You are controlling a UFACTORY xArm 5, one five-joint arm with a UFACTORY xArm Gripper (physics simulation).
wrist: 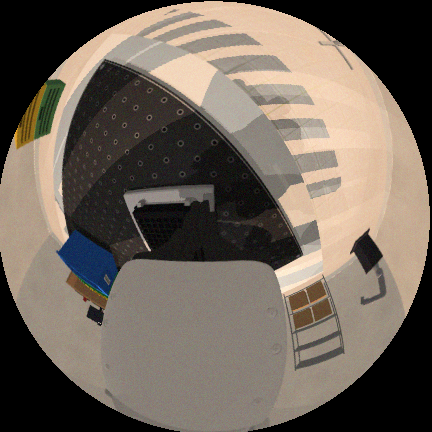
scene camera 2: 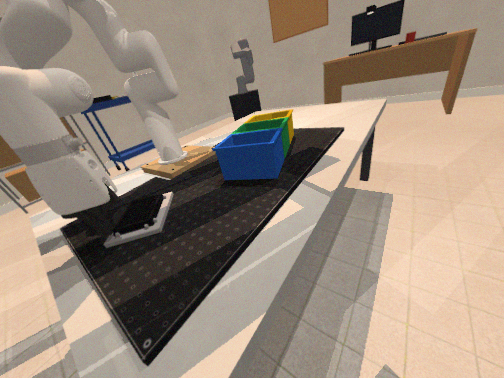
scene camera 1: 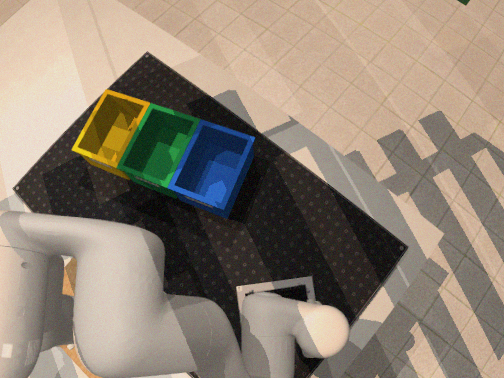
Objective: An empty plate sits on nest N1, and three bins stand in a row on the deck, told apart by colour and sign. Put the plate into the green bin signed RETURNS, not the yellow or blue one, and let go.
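Note:
The black plate sits in the grey frame of nest N1. My gripper is shut and empty, with its dark fingers over the nest's side in the wrist view. The arm hides it in scene camera 1, and its fingers are hard to make out in scene camera 2. The green bin stands between the yellow bin and the blue bin. I cannot read the signs.
The bins stand side by side, rims touching or nearly so, on the black perforated deck. A second white arm stands on a wooden base behind the deck in scene camera 2.

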